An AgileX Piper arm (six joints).
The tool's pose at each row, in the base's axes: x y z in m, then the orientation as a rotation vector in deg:
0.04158 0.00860 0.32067 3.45 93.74 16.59
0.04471 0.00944 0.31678 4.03 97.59 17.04
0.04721 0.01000 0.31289 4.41 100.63 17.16
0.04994 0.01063 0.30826 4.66 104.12 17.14
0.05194 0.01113 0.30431 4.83 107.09 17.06
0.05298 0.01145 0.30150 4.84 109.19 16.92
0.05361 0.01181 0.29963 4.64 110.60 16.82
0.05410 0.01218 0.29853 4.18 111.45 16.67
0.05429 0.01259 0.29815 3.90 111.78 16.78
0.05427 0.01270 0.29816 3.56 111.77 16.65
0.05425 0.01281 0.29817 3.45 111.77 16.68
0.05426 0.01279 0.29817 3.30 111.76 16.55
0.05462 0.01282 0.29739 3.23 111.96 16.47
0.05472 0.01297 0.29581 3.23 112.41 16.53
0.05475 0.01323 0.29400 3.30 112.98 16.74
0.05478 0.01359 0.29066 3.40 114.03 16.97
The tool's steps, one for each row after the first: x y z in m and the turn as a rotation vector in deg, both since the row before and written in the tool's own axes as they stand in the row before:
0.00368 -0.00048 0.00344 0.55 3.79 0.82
0.00348 -0.00069 0.00302 0.54 2.97 0.46
0.00398 -0.00082 0.00357 0.61 3.42 0.32
0.00329 -0.00069 0.00293 0.53 2.91 0.21
0.00234 -0.00048 0.00184 0.37 2.06 0.03
0.00156 -0.00016 0.00125 0.15 1.40 -0.12
0.00089 0.00005 0.00089 -0.01 0.86 -0.35
0.00035 0.00029 0.00038 -0.17 0.36 -0.13
0.00002 0.00011 0.00000 -0.07 0.01 -0.30
0.00002 0.00011 0.00000 -0.07 0.01 -0.06
-0.00001 -0.00002 0.00001 0.02 -0.01 -0.17
0.00057 -0.00018 0.00062 0.05 0.20 -0.08
0.00141 -0.00022 0.00069 0.01 0.45 0.05
0.00166 -0.00016 0.00075 -0.05 0.58 0.18
0.00304 -0.00042 0.00136 0.01 1.05 0.24

